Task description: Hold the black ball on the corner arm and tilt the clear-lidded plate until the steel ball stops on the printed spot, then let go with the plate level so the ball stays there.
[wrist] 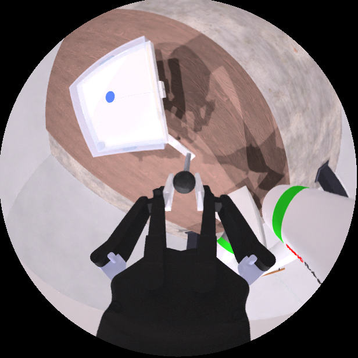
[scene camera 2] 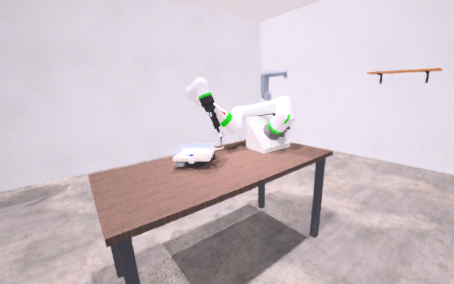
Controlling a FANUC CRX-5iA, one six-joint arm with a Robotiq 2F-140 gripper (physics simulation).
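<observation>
The white plate (scene camera 2: 200, 152) (wrist: 132, 117) with a clear lid stands on the table; its exact tilt is hard to judge. The blue printed spot (scene camera 2: 191, 155) (wrist: 110, 96) is on its floor. The steel ball (wrist: 101, 145) shows faintly under the lid in the plate's lower left corner in the wrist view, away from the spot. A white corner arm (wrist: 179, 145) runs from the plate's lower right corner to a thin grey post (wrist: 188, 161), topped by the black ball (wrist: 184, 181). My gripper (scene camera 2: 220, 134) (wrist: 184, 180) is shut on the black ball, one finger pad on each side.
The brown table (scene camera 2: 150, 195) (wrist: 220, 115) carries the plate and the robot's white base (scene camera 2: 265, 139), which stands beyond the corner arm at the right in the scene view. A grey bracket-shaped arm (scene camera 2: 265, 85) stands behind the base. A wooden shelf (scene camera 2: 405, 71) is on the wall.
</observation>
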